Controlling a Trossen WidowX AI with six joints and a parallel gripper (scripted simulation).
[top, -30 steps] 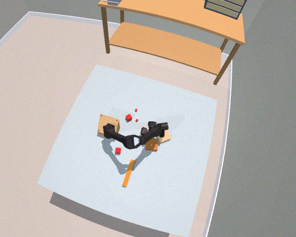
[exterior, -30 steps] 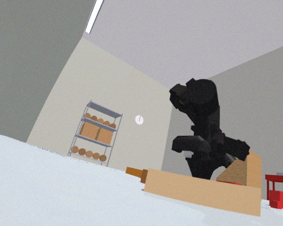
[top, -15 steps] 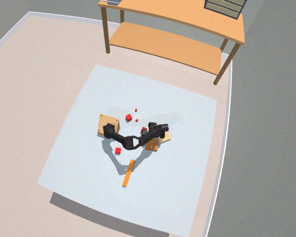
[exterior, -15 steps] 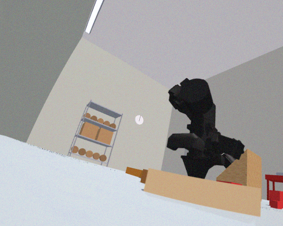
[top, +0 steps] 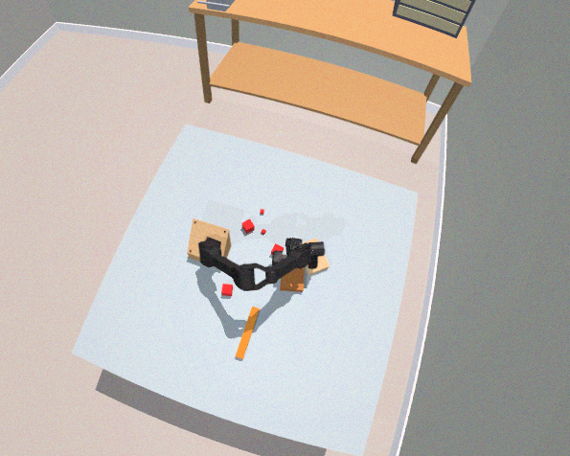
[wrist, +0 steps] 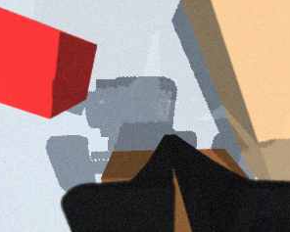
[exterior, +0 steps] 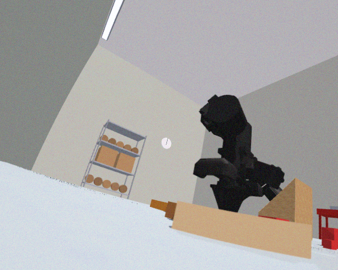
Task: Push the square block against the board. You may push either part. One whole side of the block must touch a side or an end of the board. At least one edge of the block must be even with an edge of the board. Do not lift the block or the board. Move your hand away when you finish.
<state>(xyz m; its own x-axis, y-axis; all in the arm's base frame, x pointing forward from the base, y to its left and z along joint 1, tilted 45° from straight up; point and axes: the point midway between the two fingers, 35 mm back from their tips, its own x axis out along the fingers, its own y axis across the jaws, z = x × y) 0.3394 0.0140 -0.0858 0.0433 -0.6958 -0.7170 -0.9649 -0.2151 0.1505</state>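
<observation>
Right now the orange square block is 6 cm to the right of my gripper tip, 2 cm ahead of it and 1 cm above it. Round my gripper tip: orange board (34 cm to the right, 8 cm behind, 1 cm above); pale tan slab (7 cm to the left, 7 cm ahead, 1 cm above).
</observation>
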